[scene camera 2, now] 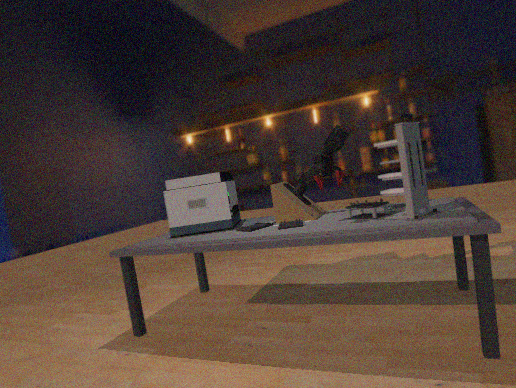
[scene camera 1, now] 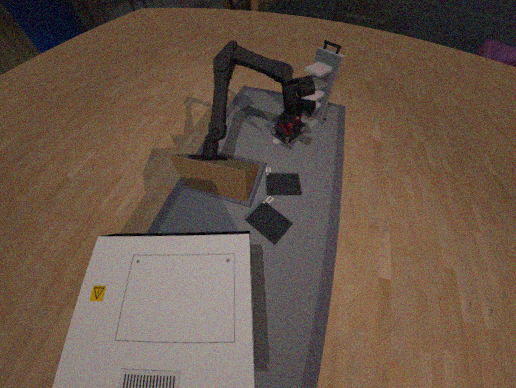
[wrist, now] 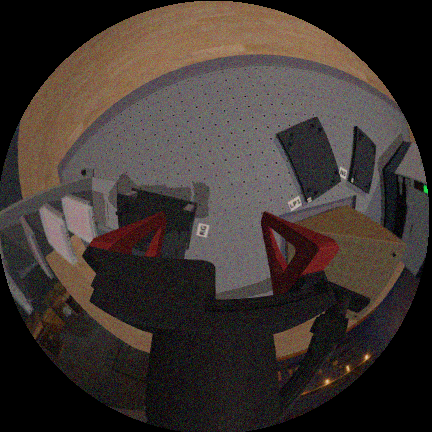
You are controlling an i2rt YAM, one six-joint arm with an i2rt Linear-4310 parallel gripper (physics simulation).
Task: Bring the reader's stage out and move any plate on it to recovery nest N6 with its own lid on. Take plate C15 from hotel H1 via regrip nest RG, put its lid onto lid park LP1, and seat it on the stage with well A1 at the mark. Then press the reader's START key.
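Places are measured from the arm's base along level axes (x ahead, y left, z up), in millimetres.
Where they show: gripper, fingertip midpoint: (scene camera 2: 330,189) (scene camera 1: 292,129) (wrist: 213,216); arm's base, link origin: (scene camera 2: 296,194) (scene camera 1: 209,158) (wrist: 340,294).
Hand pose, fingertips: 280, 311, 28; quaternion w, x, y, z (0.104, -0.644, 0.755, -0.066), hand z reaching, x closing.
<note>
Each offset is from my fingertips to the top centre of the thing, as dx, dy, dz. "*": to the spot under its first point. Level surfaces: height alone.
My gripper (scene camera 1: 291,126) (scene camera 2: 330,180) (wrist: 213,216) is open and empty, with its red fingers above the bench near regrip nest RG. Nest RG @[-52, +149, -80] (scene camera 2: 367,205) (wrist: 135,202) is a dark raised frame, partly hidden by a finger in the wrist view; no plate shows on it. Hotel H1 (scene camera 1: 330,58) (scene camera 2: 411,170) is a grey tower holding several pale plates @[* +51, +291, +26] (scene camera 2: 390,176) @[+12, +310, -34] (wrist: 79,219); I cannot tell which is C15. Lid park LP1 @[+49, -217, -136] (scene camera 1: 284,184) (wrist: 310,160) and nest N6 @[+59, -426, -138] (scene camera 1: 269,222) (wrist: 363,159) are dark and bare. The reader @[-39, -821, +173] (scene camera 1: 185,295) (scene camera 2: 200,202) is white; its stage and START key are not clear.
The arm stands on a wooden wedge base (scene camera 1: 220,177) (scene camera 2: 290,202) (wrist: 365,250) between the reader and the hotel. The grey bench @[dz -156] (scene camera 1: 305,280) (wrist: 225,120) has a raised-looking edge. A black handle @[* +49, +373, +264] (scene camera 1: 332,46) tops the hotel. A small green light (wrist: 426,189) shows on the reader.
</note>
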